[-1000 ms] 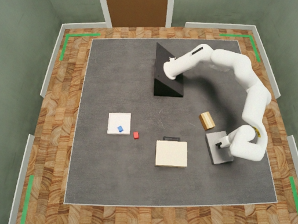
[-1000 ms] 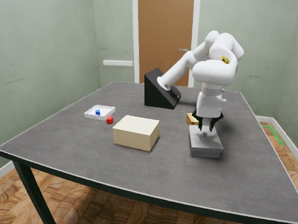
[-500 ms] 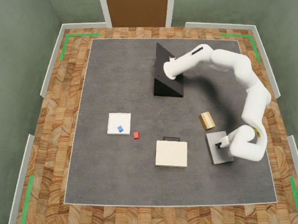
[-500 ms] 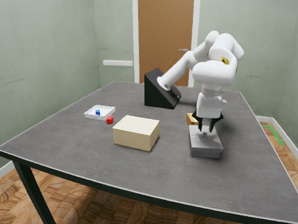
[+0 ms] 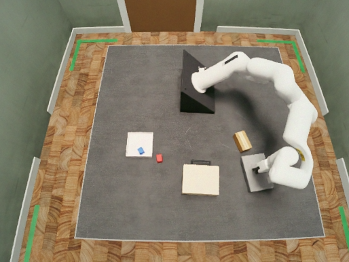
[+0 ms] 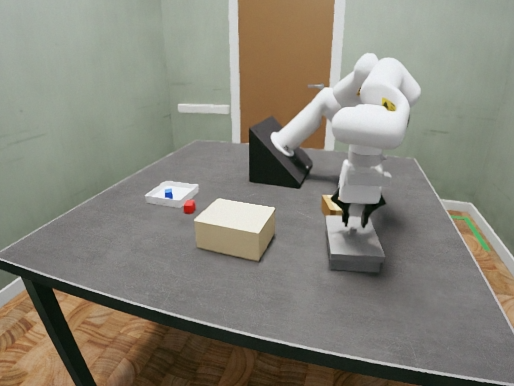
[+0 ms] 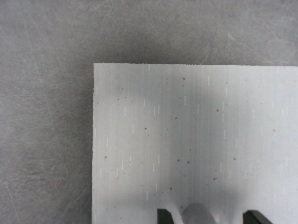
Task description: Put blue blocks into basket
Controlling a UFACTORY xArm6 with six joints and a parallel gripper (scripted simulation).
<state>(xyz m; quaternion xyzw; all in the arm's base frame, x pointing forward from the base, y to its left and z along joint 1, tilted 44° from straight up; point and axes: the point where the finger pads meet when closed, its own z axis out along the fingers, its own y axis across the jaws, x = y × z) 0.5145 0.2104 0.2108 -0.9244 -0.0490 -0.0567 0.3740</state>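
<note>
The flat lid is 5 cm below my hand. Round my hand: grey metal box 7 cm below; light wooden cabinet 3 cm ahead, 31 cm to the right, 6 cm below; brown cardboard box 18 cm behind, 5 cm to the right, 6 cm below.
</note>
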